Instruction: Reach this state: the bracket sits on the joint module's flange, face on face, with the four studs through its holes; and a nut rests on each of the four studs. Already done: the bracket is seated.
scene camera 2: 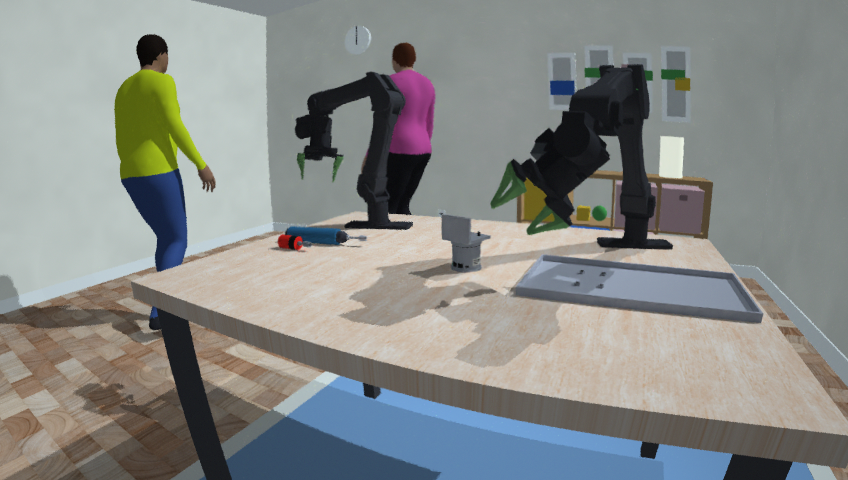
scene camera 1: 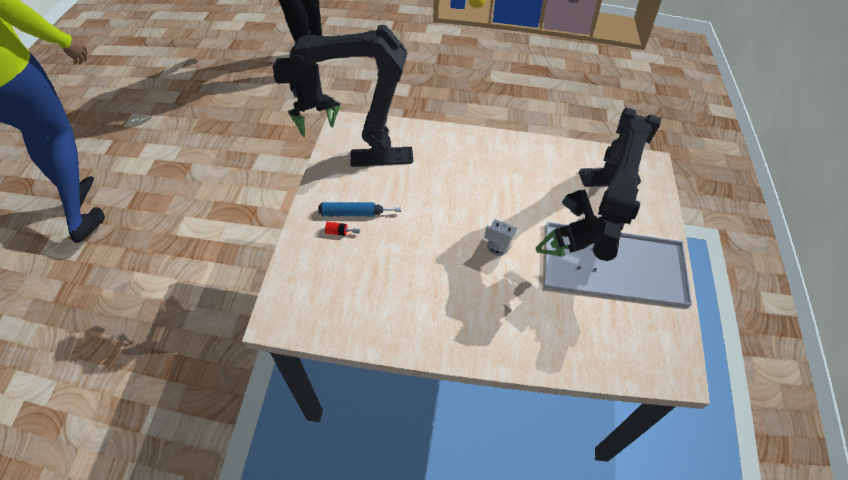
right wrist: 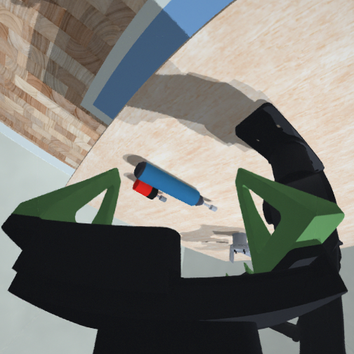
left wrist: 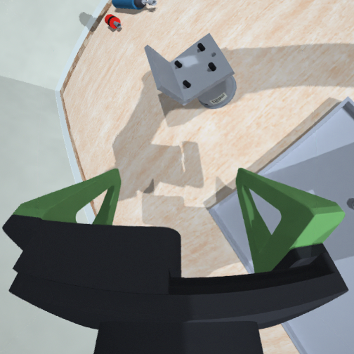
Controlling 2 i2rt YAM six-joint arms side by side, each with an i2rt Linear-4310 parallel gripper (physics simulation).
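Seen in the pictures: left gripper, fingertip midpoint: [scene camera 2: 510, 220] [scene camera 1: 543, 247]; right gripper, fingertip midpoint: [scene camera 2: 317, 180] [scene camera 1: 317, 131]; left arm's base at its link origin: [scene camera 2: 634, 245] [scene camera 1: 609, 177]; right arm's base at its link origin: [scene camera 2: 378, 226] [scene camera 1: 381, 157].
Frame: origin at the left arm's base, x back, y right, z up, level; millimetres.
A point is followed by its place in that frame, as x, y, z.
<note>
The grey L-shaped bracket [scene camera 1: 501, 227] @[-223, 414, 66] [scene camera 2: 456, 228] @[-271, 434, 87] [left wrist: 195, 59] sits on the grey joint module [scene camera 1: 497, 248] @[-267, 428, 29] [scene camera 2: 465, 256] @[-268, 416, 32] [left wrist: 220, 97], with the dark studs standing up through its flat plate. No nut shows on the studs in the left wrist view. Small nuts [scene camera 1: 578, 267] [scene camera 2: 600, 286] [left wrist: 351, 203] lie apart near the left end of the grey tray [scene camera 1: 617, 298] @[-440, 117, 3] [scene camera 2: 642, 311] @[-444, 104, 2] [left wrist: 310, 145]. My left gripper [scene camera 1: 548, 243] @[-337, 330, 119] [scene camera 2: 510, 220] @[-337, 330, 119] [left wrist: 177, 174] is open and empty, above the table between bracket and tray. My right gripper [scene camera 1: 317, 130] @[120, 914, 145] [scene camera 2: 318, 179] @[120, 914, 145] [right wrist: 177, 174] is open and empty, raised at the table's back left.
A blue driver [scene camera 1: 351, 209] @[-100, 824, 35] [scene camera 2: 314, 235] @[-106, 821, 26] [left wrist: 128, 4] [right wrist: 172, 185] and a shorter red driver [scene camera 1: 334, 228] @[-161, 874, 31] [scene camera 2: 289, 242] @[-171, 861, 21] [left wrist: 112, 21] [right wrist: 143, 188] lie side by side on the table's left. Two people stand beyond the table, behind and to the left.
</note>
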